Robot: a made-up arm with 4 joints.
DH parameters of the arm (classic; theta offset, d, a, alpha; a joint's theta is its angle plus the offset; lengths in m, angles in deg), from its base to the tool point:
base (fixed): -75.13 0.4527 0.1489 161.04
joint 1: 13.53 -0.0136 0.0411 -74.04
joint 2: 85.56 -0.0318 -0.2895 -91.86
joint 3: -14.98 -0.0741 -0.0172 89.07
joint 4: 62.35 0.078 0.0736 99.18
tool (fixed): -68.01 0.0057 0 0
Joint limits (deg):
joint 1: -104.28..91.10
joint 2: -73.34..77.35
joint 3: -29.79..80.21
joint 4: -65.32..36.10
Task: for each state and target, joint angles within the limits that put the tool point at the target. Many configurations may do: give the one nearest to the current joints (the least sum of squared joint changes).
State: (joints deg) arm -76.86 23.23 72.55 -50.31
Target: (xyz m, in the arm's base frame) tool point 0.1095 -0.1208 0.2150
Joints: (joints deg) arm -96.96 11.15 23.67 -65.32
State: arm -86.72 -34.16 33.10 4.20
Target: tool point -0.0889 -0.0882 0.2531
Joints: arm -52.14 -25.02 25.16 13.42
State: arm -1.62 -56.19 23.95 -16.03
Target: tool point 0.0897 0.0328 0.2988
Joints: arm 31.34 -61.60 7.05 0.29
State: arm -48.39 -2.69 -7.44 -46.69
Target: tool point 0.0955 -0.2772 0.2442
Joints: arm -40.41 21.76 18.86 -50.93
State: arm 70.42 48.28 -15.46 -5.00
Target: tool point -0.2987 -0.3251 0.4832
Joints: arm 64.54 77.16 -29.79 23.57
